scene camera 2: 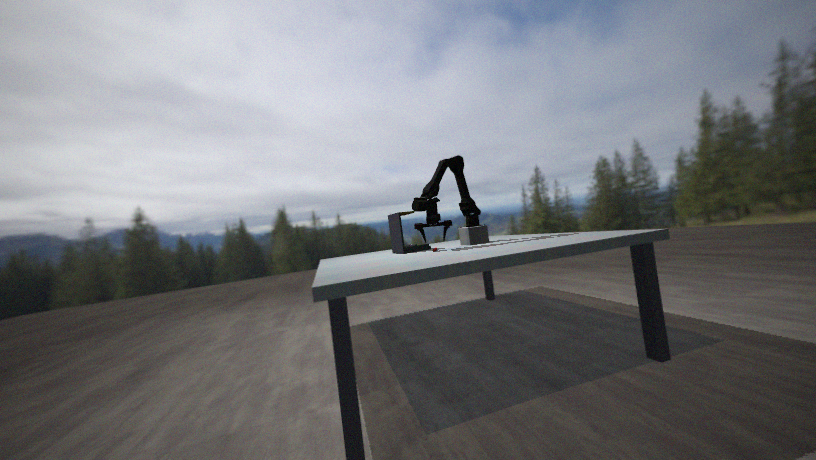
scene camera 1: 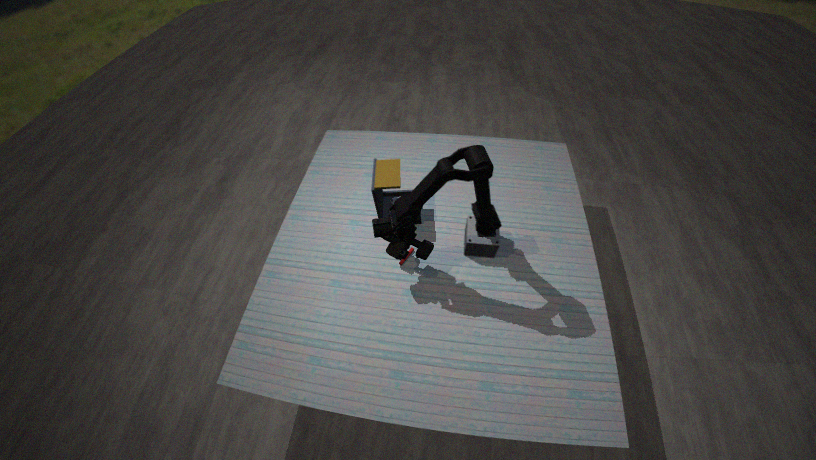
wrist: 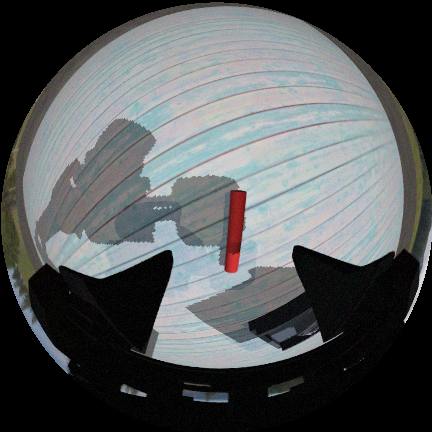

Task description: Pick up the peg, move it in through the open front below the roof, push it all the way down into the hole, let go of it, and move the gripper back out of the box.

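Frame: origin at the arm's base, x ahead, y left, z up, level; metres.
Seen in the pictures: gripper, fingertip midpoint: (scene camera 2: 434,241) (wrist: 234,255); arm's base at its link origin: (scene camera 2: 473,226) (scene camera 1: 485,228).
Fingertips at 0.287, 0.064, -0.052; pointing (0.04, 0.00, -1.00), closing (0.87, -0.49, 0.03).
Pixels of each thing's top centre, then the offset from my fingertips to it, as dx, dy, dz. Level surfaces: height alone.
- red peg at its top centre: (wrist: 235,236) (scene camera 1: 406,255) (scene camera 2: 434,248) +0.004, -0.002, -0.032
- yellow roof at its top centre: (scene camera 1: 395,172) (scene camera 2: 406,212) +0.036, -0.231, +0.178
- table at its surface level: dz -0.047
The red peg (scene camera 1: 406,257) (scene camera 2: 434,249) (wrist: 236,220) lies flat on the table, in front of the box. In the wrist view it runs nearly upright in the picture, with its lower end between the fingers. My gripper (scene camera 1: 410,250) (scene camera 2: 434,240) (wrist: 234,255) is open and empty, pointing down a little above the peg, one finger on each side. The box has a yellow roof (scene camera 1: 388,174) and a dark grey wall (scene camera 2: 396,233). Its low dark edge (wrist: 280,315) shows beside the right finger in the wrist view. The hole is not visible; the arm covers part of the box in scene camera 1.
The arm's grey base (scene camera 1: 481,246) (scene camera 2: 473,234) stands on the table (scene camera 1: 400,365) (scene camera 2: 365,274), to the right of the box in both scene views. The box stands close to the gripper and wrist. Shadows of the arm fall on the table around the peg.
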